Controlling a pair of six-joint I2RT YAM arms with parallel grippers.
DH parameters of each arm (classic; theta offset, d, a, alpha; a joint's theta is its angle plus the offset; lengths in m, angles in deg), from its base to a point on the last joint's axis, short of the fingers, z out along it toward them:
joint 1: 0 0.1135 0.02 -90
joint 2: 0 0 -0.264 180
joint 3: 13.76 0 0.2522 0
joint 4: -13.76 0 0.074 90
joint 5: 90 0 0 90
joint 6: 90 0.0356 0 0
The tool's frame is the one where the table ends.
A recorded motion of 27 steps. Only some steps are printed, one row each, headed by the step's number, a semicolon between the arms.
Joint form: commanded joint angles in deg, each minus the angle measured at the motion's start. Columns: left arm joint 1, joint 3, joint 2, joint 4, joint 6, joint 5; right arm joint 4, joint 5, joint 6, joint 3, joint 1, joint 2.
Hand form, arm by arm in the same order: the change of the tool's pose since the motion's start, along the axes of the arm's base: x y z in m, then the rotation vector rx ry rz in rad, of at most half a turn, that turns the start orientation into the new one. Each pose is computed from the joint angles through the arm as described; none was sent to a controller.
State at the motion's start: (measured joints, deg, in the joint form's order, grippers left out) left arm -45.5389 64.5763 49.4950 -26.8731 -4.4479 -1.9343; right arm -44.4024 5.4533 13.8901 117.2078 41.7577 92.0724
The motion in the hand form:
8: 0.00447 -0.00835 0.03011 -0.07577 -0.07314 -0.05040; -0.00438 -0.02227 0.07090 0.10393 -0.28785 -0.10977
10: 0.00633 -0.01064 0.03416 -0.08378 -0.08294 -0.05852; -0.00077 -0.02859 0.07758 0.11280 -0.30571 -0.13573
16: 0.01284 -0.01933 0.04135 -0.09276 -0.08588 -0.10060; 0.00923 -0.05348 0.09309 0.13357 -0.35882 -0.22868
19: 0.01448 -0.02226 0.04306 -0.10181 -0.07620 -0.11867; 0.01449 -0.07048 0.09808 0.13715 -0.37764 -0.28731
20: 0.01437 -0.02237 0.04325 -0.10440 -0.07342 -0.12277; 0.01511 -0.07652 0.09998 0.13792 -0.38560 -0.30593
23: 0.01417 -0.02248 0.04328 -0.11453 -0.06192 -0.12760; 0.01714 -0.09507 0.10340 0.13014 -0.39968 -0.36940
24: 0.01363 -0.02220 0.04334 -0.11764 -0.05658 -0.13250; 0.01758 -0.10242 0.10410 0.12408 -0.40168 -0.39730
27: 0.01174 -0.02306 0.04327 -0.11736 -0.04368 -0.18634; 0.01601 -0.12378 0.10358 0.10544 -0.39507 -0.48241
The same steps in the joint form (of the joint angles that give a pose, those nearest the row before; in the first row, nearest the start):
8: -0.34 5.74 3.45 3.74 0.36 2.53; 4.21 5.47 -5.38 16.70 -1.90 3.75
10: -0.33 6.68 4.27 4.35 0.49 2.98; 3.52 5.62 -5.48 19.80 -3.21 4.96
16: -0.28 9.16 6.98 5.06 0.59 5.45; 2.76 6.06 -5.73 26.02 -8.01 7.00
19: -0.34 9.88 7.79 5.14 -0.02 6.52; 2.60 6.14 -5.63 27.50 -11.26 7.18
20: -0.34 9.94 7.81 5.10 -0.20 6.79; 2.63 6.15 -5.67 27.75 -12.32 7.02
23: -0.33 9.96 7.81 5.07 -1.03 7.20; 2.41 6.49 -5.80 27.88 -15.65 6.33
24: -0.33 9.98 7.73 4.89 -1.32 7.53; 2.17 6.80 -5.85 27.74 -16.96 5.96
27: -0.33 10.21 7.75 4.21 -1.35 10.65; 1.63 8.04 -5.60 25.41 -20.66 3.80

